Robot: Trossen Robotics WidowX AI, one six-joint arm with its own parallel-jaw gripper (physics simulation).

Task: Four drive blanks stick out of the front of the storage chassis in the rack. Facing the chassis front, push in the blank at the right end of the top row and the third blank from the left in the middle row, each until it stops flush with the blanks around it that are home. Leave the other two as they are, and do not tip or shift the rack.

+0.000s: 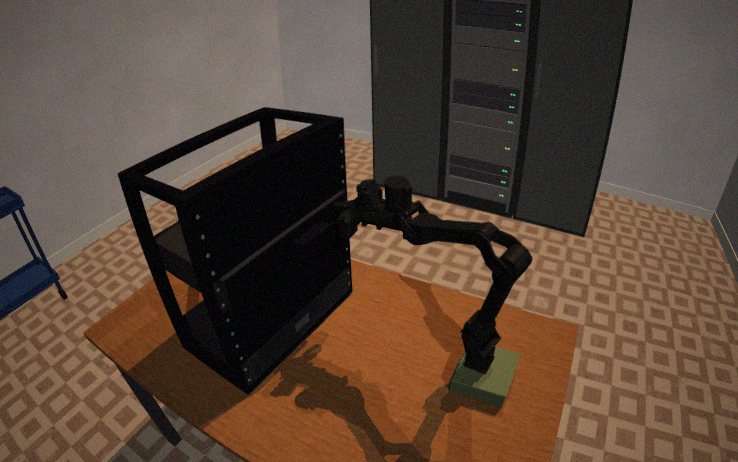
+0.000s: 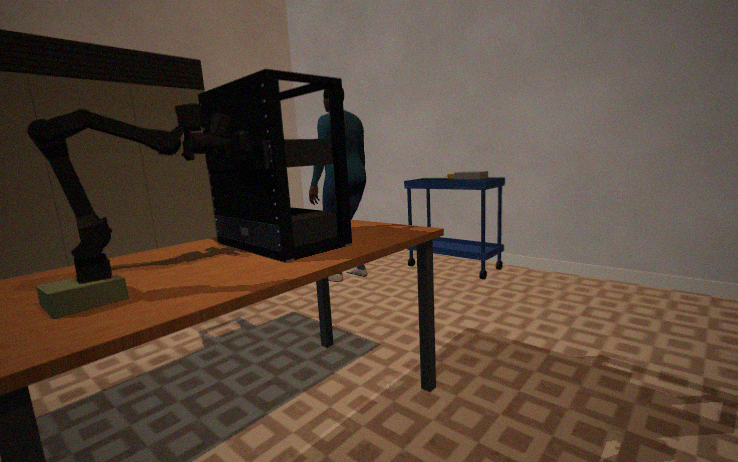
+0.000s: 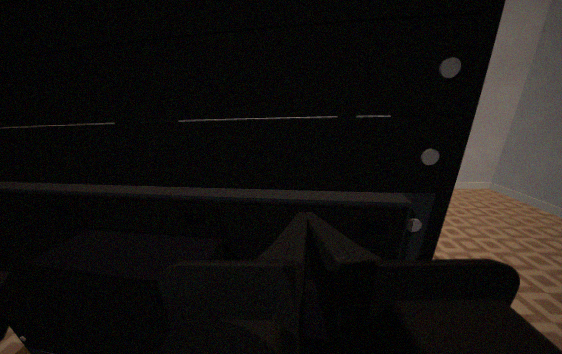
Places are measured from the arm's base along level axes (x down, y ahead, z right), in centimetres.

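Where they show: gripper, fingertip midpoint: (image 1: 332, 205) (image 2: 253, 144) (image 3: 304, 219); arm's base, link origin: (image 1: 479, 361) (image 2: 93, 279).
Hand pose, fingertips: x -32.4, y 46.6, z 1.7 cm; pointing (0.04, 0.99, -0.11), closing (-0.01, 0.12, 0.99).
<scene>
Things, the pixels of their centre, and the offset from my fingertips. Level surfaces: height alone.
- black rack, body centre: (image 3: 204, 207) (image 1: 253, 245) (image 2: 272, 169) dx +8.4, dy +15.1, dz -16.7 cm
- protruding drive blank, body centre: (image 3: 176, 229) (image 1: 300, 232) (image 2: 245, 156) dx +3.2, dy +2.2, dz -10.9 cm
- wooden table, surface height: dx +37.8 cm
The black rack (image 1: 190, 142) (image 2: 342, 163) (image 3: 467, 100) stands upright on the table. The storage chassis (image 2: 307, 152) (image 3: 225, 193) sits in it, with a grey lip along its top front edge. My gripper (image 1: 333, 213) (image 2: 245, 142) (image 3: 304, 219) is shut and empty, its fingertips at the upper part of the chassis front near the right end. A protruding drive blank (image 1: 313, 233) (image 3: 135, 247) shows left of the fingers; its row is hard to tell. No protruding top face can be made out behind the fingertips. The front is very dark; other blanks and any contact are unclear.
The arm's green base block (image 1: 487, 375) (image 2: 81, 296) stands on the wooden table (image 1: 381, 326) (image 2: 179, 283). A tall server cabinet (image 1: 408, 108) is behind. A blue cart (image 1: 10, 198) (image 2: 454, 183) and a person (image 2: 354, 141) are beyond the rack. Screws (image 3: 430, 156) line the rack's right post.
</scene>
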